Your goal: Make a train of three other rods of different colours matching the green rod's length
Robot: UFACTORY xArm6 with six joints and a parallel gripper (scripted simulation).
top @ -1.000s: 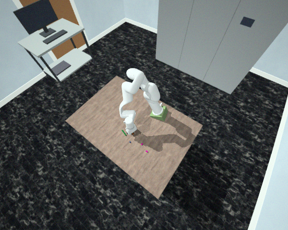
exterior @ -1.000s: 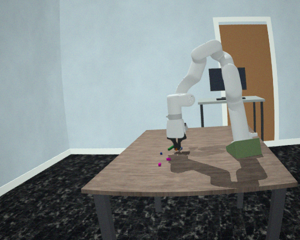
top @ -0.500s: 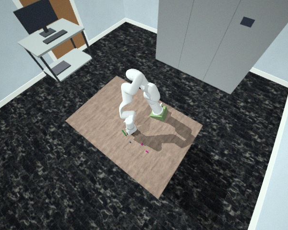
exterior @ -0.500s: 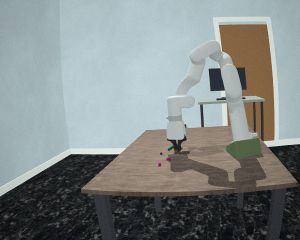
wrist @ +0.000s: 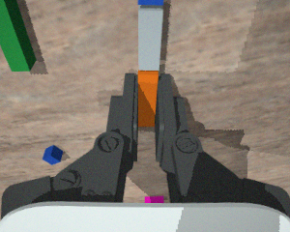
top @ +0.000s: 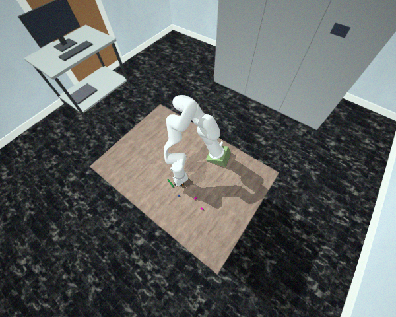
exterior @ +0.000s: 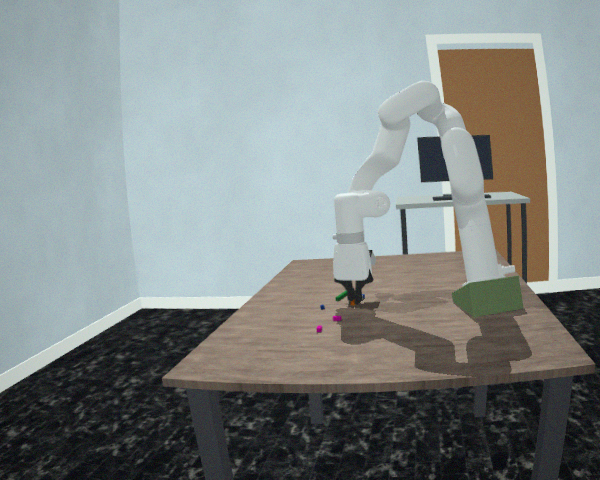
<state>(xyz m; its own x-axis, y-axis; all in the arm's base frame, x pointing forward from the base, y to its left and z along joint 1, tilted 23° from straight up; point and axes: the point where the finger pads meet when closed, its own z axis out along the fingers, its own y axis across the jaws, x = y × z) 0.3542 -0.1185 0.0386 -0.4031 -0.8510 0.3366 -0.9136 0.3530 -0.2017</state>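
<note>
The orange rod is 20 mm below my hand. The rest, counted from my hand: green rod: 30 mm ahead, 80 mm to the right, 20 mm below; then grey rod: 20 mm behind, 30 mm to the right, 20 mm below.
</note>
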